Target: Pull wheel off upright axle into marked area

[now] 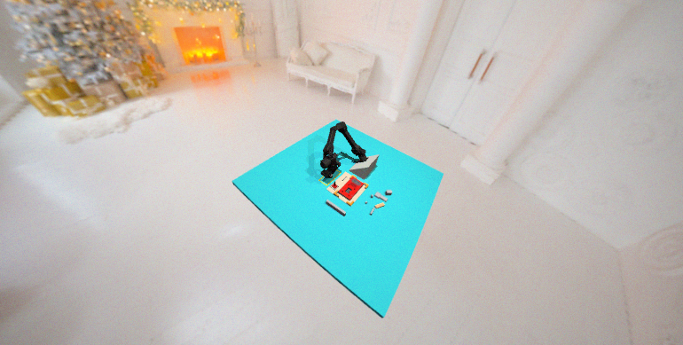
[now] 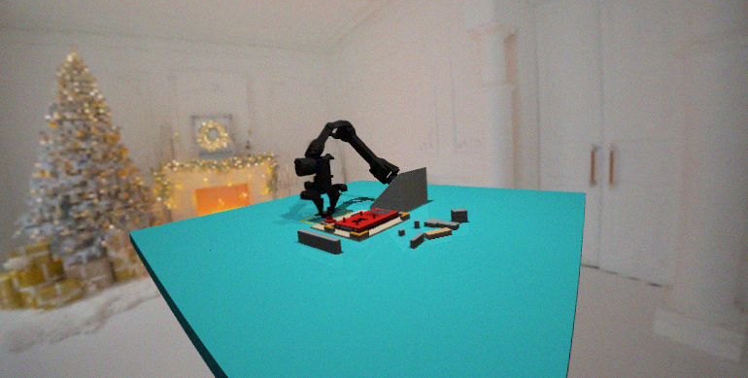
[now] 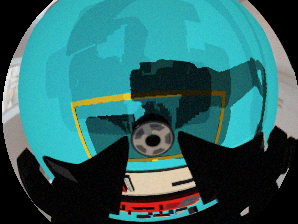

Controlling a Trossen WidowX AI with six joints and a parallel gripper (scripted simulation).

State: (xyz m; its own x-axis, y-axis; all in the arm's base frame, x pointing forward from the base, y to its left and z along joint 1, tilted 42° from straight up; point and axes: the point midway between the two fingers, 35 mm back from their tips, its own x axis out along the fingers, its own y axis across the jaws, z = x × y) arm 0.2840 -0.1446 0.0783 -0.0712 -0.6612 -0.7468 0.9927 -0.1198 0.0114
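The dark wheel lies right at my gripper tip.
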